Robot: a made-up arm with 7 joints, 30 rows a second.
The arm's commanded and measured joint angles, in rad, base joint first. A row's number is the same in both.
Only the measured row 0 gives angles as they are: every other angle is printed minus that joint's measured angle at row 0.
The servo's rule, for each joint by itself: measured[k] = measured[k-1] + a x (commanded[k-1-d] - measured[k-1]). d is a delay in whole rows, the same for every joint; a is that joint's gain. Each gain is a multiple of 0.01, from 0.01 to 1. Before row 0 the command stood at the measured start. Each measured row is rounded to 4 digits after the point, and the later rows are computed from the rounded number. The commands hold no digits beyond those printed.
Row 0, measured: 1.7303 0.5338 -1.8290 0.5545 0.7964 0.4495 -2.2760
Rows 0 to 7, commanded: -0.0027 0.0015 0.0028 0.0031 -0.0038 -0.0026 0.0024; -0.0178 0.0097 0.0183 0.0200 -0.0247 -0.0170 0.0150; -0.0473 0.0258 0.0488 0.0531 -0.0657 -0.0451 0.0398; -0.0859 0.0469 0.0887 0.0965 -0.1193 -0.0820 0.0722; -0.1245 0.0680 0.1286 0.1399 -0.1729 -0.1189 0.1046; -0.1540 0.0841 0.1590 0.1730 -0.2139 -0.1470 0.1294; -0.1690 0.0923 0.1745 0.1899 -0.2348 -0.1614 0.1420; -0.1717 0.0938 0.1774 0.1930 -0.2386 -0.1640 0.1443
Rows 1 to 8, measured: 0.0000 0.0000 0.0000 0.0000 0.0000 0.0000 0.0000; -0.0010 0.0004 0.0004 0.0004 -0.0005 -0.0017 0.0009; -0.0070 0.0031 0.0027 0.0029 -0.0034 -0.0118 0.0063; -0.0215 0.0097 0.0087 0.0094 -0.0109 -0.0338 0.0190; -0.0447 0.0205 0.0191 0.0207 -0.0239 -0.0656 0.0392; -0.0734 0.0343 0.0333 0.0362 -0.0418 -0.1008 0.0641; -0.1024 0.0487 0.0496 0.0540 -0.0625 -0.1313 0.0889; -0.1264 0.0613 0.0658 0.0717 -0.0832 -0.1512 0.1091
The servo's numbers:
d 1
a 0.36 0.29 0.13 0.13 0.12 0.66 0.38

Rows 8 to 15, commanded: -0.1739 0.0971 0.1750 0.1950 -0.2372 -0.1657 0.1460; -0.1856 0.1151 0.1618 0.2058 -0.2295 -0.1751 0.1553; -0.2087 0.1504 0.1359 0.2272 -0.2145 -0.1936 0.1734; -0.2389 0.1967 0.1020 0.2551 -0.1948 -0.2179 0.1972; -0.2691 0.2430 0.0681 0.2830 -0.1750 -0.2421 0.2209; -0.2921 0.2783 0.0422 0.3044 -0.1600 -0.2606 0.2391; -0.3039 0.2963 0.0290 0.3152 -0.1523 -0.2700 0.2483; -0.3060 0.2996 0.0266 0.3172 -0.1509 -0.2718 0.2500
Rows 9 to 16, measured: -0.1427 0.0707 0.0803 0.0875 -0.1018 -0.1596 0.1225; -0.1539 0.0784 0.0926 0.1015 -0.1180 -0.1636 0.1314; -0.1653 0.0890 0.1016 0.1151 -0.1314 -0.1712 0.1405; -0.1809 0.1068 0.1061 0.1297 -0.1414 -0.1860 0.1530; -0.2018 0.1329 0.1056 0.1460 -0.1478 -0.2071 0.1698; -0.2260 0.1648 0.1007 0.1638 -0.1511 -0.2302 0.1892; -0.2498 0.1977 0.0931 0.1821 -0.1522 -0.2503 0.2082; -0.2693 0.2263 0.0848 0.1994 -0.1522 -0.2633 0.2234
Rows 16 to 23, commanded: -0.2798 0.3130 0.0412 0.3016 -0.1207 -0.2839 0.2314; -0.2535 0.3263 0.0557 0.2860 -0.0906 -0.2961 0.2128; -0.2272 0.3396 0.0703 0.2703 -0.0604 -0.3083 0.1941; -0.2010 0.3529 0.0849 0.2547 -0.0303 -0.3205 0.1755; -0.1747 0.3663 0.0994 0.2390 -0.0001 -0.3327 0.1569; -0.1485 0.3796 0.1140 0.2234 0.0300 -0.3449 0.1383; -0.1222 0.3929 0.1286 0.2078 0.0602 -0.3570 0.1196; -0.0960 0.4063 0.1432 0.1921 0.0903 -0.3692 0.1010
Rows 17 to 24, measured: -0.2825 0.2476 0.0772 0.2147 -0.1520 -0.2689 0.2335; -0.2815 0.2666 0.0725 0.2260 -0.1482 -0.2788 0.2327; -0.2714 0.2839 0.0703 0.2338 -0.1413 -0.2902 0.2251; -0.2555 0.3001 0.0703 0.2385 -0.1316 -0.3021 0.2133; -0.2359 0.3154 0.0722 0.2406 -0.1194 -0.3142 0.1989; -0.2139 0.3302 0.0757 0.2404 -0.1051 -0.3264 0.1829; -0.1904 0.3445 0.0807 0.2382 -0.0889 -0.3386 0.1660; -0.1658 0.3585 0.0869 0.2342 -0.0710 -0.3507 0.1484
